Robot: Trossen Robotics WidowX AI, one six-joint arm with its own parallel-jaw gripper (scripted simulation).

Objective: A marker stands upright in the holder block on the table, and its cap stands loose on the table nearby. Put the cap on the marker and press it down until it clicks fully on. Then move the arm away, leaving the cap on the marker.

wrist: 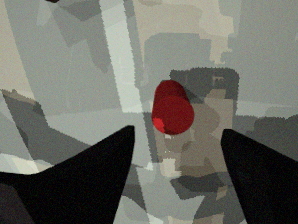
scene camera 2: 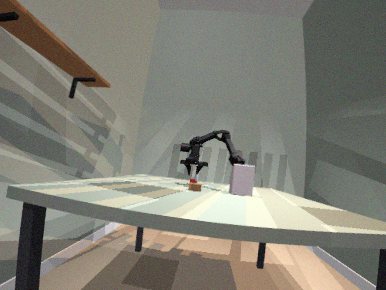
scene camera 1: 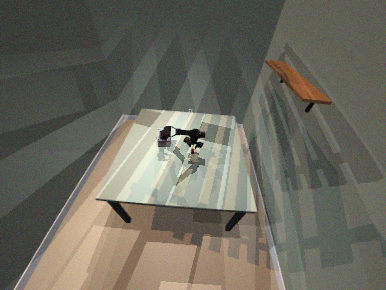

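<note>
A red cap (wrist: 172,114) is there for me to see, and I can also see my own gripper (wrist: 178,134).
</note>
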